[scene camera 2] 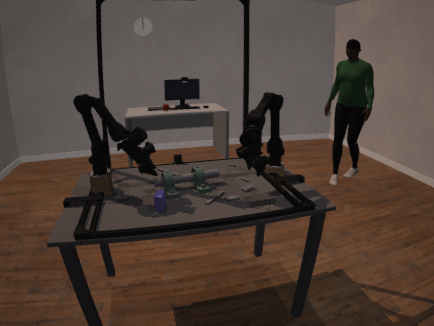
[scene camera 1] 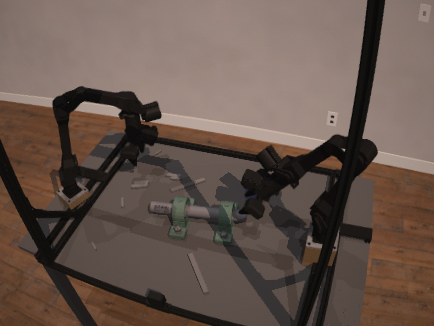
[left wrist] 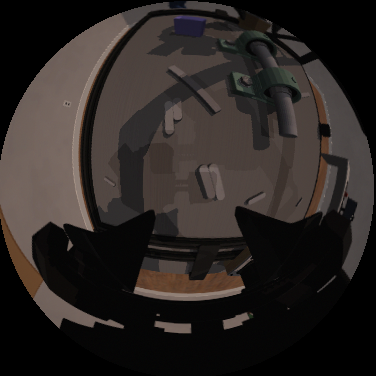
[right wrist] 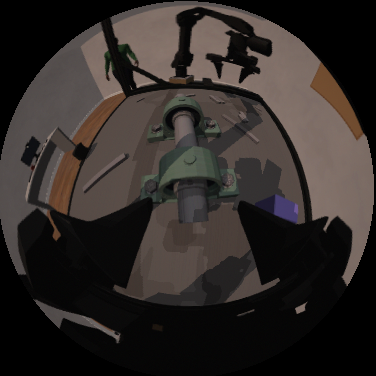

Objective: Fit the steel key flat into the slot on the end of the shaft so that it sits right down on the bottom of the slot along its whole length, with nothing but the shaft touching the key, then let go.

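Frame: origin at the left arm's base, x ahead, y left, z up, level; metres.
Where they show: left gripper, fingertip midpoint: (scene camera 2: 253, 172) (scene camera 1: 138, 159) (left wrist: 195, 212) (right wrist: 229, 80); right gripper, fingertip midpoint: (scene camera 2: 156, 171) (scene camera 1: 242, 204) (right wrist: 196, 203); left arm's base at its link origin: (scene camera 2: 275, 164) (scene camera 1: 71, 190) (left wrist: 249, 266) (right wrist: 181, 75); right arm's base at its link origin: (scene camera 2: 100, 172) (scene camera 1: 323, 236).
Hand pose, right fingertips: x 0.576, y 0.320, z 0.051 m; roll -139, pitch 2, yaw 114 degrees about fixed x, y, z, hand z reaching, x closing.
Observation:
Each offset is from my right fingertips to the top centre of the thing. "*": to the spot under its first point.
The grey shaft @(dx -0.129, dy -0.078, dz -0.028 m) (scene camera 1: 200, 212) (scene camera 2: 184, 179) (left wrist: 286, 112) (right wrist: 185, 134) lies level through two green bearing blocks. Dark marks show on its left end in scene camera 1; the slot is not clear. Grey round-ended keys lie on the table: one pair @(* dx -0.427, dy -0.092, dz -0.094 m) (scene camera 1: 139, 184) (left wrist: 211, 181), another pair (scene camera 1: 173, 176) (left wrist: 171, 116) and a single one @(dx -0.410, dy -0.198, dz -0.097 m) (scene camera 1: 122, 202) (left wrist: 256, 198). I cannot tell which is the steel key. My left gripper (left wrist: 195, 212) (right wrist: 229, 80) is open and empty, high above the table's far left in scene camera 1. My right gripper (right wrist: 196, 203) is open and empty, near the shaft's right end there.
A purple block @(dx -0.061, dy +0.149, dz -0.038 m) (scene camera 2: 160, 200) (left wrist: 189, 26) (right wrist: 280, 209) stands near the right-arm side. One long grey bar @(dx -0.282, dy +0.029, dz -0.096 m) (scene camera 1: 188, 184) (left wrist: 194, 90) lies behind the shaft, another @(dx +0.019, dy -0.249, dz -0.094 m) (scene camera 1: 198, 273) (right wrist: 105, 173) in front in scene camera 1. Smaller pins lie around. Black frame posts surround the table.

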